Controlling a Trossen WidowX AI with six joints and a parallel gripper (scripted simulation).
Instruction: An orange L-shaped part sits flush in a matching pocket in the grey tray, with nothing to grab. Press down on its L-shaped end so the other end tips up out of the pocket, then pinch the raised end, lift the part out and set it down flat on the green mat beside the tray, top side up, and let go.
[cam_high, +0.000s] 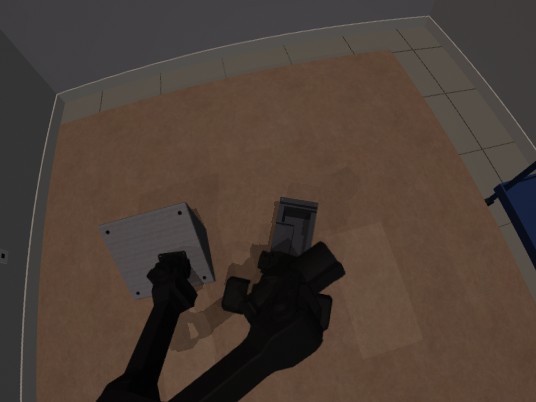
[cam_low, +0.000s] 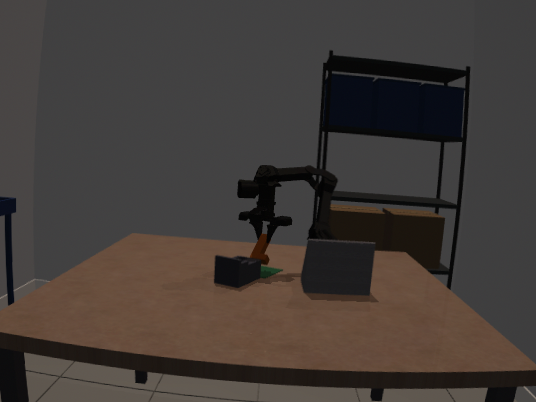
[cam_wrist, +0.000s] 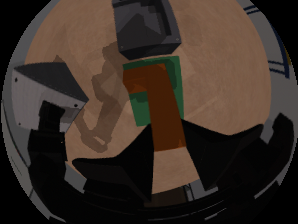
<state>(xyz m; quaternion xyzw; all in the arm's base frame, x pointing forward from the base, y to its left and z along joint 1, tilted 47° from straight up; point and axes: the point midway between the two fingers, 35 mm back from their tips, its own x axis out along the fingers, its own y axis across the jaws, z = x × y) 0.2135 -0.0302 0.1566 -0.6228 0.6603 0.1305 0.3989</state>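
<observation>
Now: gripper tip 10 mm short of the green mat, 20 mm to the right of it and 120 mm above it. Also, from my gripper tip: orange L-shaped part: 40 mm to the left, 30 mm below.
</observation>
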